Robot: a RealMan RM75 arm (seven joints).
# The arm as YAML. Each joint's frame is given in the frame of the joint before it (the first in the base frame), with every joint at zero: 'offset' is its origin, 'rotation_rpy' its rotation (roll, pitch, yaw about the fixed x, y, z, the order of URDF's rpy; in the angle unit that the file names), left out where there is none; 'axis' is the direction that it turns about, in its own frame. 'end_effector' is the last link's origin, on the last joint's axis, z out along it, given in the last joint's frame.
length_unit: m
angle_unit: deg
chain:
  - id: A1
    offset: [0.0, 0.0, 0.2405]
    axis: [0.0, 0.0, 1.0]
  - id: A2
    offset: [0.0, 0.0, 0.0]
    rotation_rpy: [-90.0, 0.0, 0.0]
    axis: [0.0, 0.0, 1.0]
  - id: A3
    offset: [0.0, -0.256, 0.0]
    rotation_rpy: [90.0, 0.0, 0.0]
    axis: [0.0, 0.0, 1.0]
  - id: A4
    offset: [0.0, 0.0, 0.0]
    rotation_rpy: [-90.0, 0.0, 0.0]
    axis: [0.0, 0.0, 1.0]
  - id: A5
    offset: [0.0, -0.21, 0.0]
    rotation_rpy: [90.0, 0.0, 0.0]
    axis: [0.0, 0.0, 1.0]
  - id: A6
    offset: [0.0, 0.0, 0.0]
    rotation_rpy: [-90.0, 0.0, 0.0]
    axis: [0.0, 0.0, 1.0]
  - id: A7
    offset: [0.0, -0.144, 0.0]
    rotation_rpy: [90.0, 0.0, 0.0]
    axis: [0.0, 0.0, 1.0]
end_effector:
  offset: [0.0, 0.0, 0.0]
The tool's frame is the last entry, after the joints.
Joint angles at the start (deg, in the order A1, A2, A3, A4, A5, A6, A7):
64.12 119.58 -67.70 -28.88 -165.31 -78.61 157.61
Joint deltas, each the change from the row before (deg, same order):
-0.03 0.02 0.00 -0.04 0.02 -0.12 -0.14
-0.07 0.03 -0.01 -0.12 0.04 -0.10 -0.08
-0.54 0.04 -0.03 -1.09 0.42 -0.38 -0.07
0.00 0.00 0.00 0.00 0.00 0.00 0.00
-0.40 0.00 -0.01 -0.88 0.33 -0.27 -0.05
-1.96 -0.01 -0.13 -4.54 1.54 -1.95 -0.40
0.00 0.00 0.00 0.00 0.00 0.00 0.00
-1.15 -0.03 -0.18 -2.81 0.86 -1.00 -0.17
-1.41 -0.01 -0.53 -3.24 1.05 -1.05 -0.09
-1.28 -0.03 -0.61 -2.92 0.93 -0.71 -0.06
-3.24 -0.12 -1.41 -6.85 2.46 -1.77 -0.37
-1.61 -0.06 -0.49 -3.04 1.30 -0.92 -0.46
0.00 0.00 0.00 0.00 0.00 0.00 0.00
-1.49 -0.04 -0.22 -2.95 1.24 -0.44 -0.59
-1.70 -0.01 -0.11 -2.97 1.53 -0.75 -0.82
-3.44 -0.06 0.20 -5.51 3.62 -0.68 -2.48
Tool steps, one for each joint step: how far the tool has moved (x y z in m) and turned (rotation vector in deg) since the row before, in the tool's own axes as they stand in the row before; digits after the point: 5 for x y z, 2 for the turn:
0.00030 0.00024 0.00008 -0.08 0.09 -0.14
0.00020 0.00023 0.00004 -0.08 0.02 -0.07
0.00002 0.00005 -0.00114 -0.38 -0.48 0.10
0.00000 0.00000 0.00000 0.00 0.00 0.00
-0.00025 -0.00018 -0.00125 -0.25 -0.46 0.08
0.00000 -0.00048 -0.00719 -1.23 -1.80 0.05
0.00000 0.00000 0.00000 0.00 0.00 0.00
-0.00047 -0.00049 -0.00496 -0.47 -1.26 -0.08
0.00000 -0.00014 -0.00518 -0.40 -1.36 -0.21
-0.00024 -0.00017 -0.00473 -0.16 -1.36 -0.31
0.00165 0.00047 -0.01078 -0.68 -3.03 -0.94
0.00206 0.00068 -0.00457 -0.62 -1.25 -0.56
0.00000 0.00000 0.00000 0.00 0.00 0.00
0.00064 0.00038 -0.00509 -0.46 -1.77 -0.63
0.00238 0.00105 -0.00477 -0.90 -1.58 -0.66
0.00412 0.00163 -0.00971 -1.94 -4.01 -1.76

